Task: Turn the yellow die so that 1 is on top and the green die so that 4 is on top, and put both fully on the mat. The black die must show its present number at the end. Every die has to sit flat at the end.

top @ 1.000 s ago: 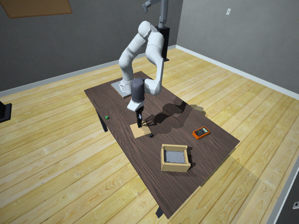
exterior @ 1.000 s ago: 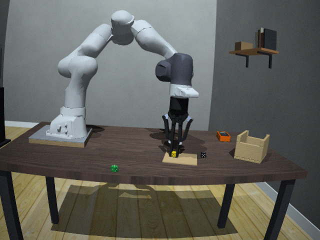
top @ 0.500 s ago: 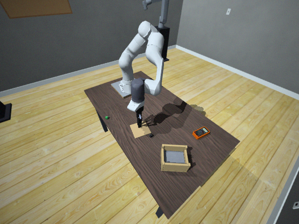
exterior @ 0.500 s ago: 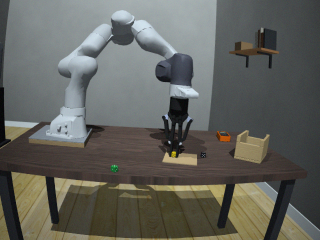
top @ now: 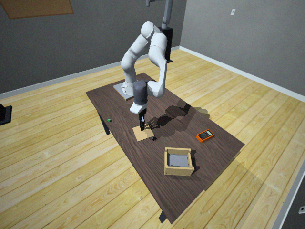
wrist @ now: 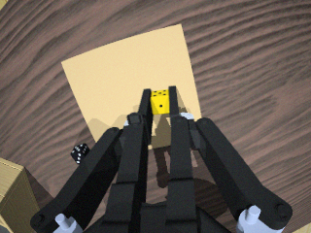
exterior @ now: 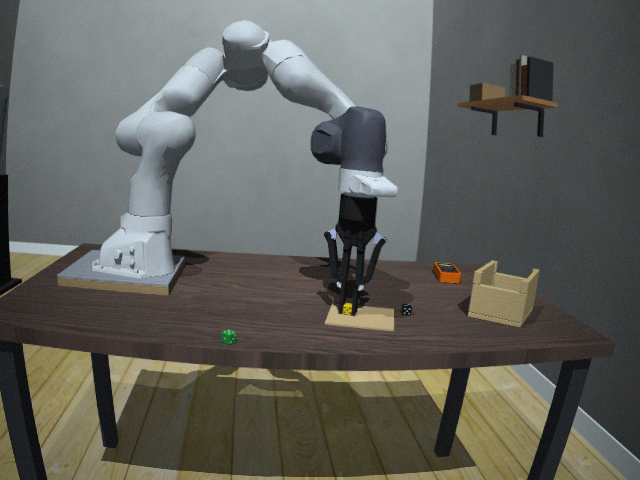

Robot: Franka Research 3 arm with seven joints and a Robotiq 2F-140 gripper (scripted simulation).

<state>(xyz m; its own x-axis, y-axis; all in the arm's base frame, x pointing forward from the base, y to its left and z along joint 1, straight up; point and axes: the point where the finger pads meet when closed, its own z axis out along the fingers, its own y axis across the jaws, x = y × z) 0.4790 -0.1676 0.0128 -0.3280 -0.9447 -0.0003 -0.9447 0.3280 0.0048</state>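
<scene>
Right now the yellow die is 30 mm below my hand. Also, from my hand: black die: 130 mm ahead, 20 mm to the left, 30 mm below; tan mat: 30 mm ahead, 10 mm to the right, 40 mm below; green die: 240 mm behind, 190 mm to the right, 30 mm below.
</scene>
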